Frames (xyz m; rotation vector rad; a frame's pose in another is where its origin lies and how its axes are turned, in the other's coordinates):
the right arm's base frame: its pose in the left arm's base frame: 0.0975 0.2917 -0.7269 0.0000 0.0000 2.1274
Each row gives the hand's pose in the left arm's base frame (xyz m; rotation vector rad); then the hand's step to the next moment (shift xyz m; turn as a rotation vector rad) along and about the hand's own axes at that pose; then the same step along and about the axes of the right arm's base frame.
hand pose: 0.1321 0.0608 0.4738 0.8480 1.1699 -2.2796
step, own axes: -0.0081 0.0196 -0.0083 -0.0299 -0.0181 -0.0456
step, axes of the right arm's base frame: -0.0134 -0.0159 -0.0092 0.0301 -0.0479 0.0101
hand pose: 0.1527 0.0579 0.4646 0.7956 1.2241 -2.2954
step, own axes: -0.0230 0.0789 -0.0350 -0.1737 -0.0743 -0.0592
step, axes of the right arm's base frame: -0.0475 -0.0580 -0.0485 0.0351 -0.1429 0.1324
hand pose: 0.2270 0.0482 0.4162 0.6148 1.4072 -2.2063
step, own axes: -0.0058 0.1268 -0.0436 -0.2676 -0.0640 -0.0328
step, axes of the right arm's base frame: -0.0509 -0.0680 -0.1039 -0.0193 -0.2007 0.1901
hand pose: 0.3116 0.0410 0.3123 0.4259 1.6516 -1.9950
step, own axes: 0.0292 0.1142 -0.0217 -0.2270 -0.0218 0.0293
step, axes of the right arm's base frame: -0.0198 -0.0336 -0.1133 -0.0793 -0.1581 0.1468
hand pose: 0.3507 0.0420 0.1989 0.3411 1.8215 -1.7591
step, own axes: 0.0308 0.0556 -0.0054 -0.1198 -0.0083 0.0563
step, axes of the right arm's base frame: 0.0011 -0.0066 -0.0634 -0.0812 -0.0720 0.0763
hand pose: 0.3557 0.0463 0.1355 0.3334 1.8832 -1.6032
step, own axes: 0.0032 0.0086 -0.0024 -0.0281 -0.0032 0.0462
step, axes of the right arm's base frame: 0.0021 -0.0033 -0.0086 -0.0508 -0.0079 0.0170
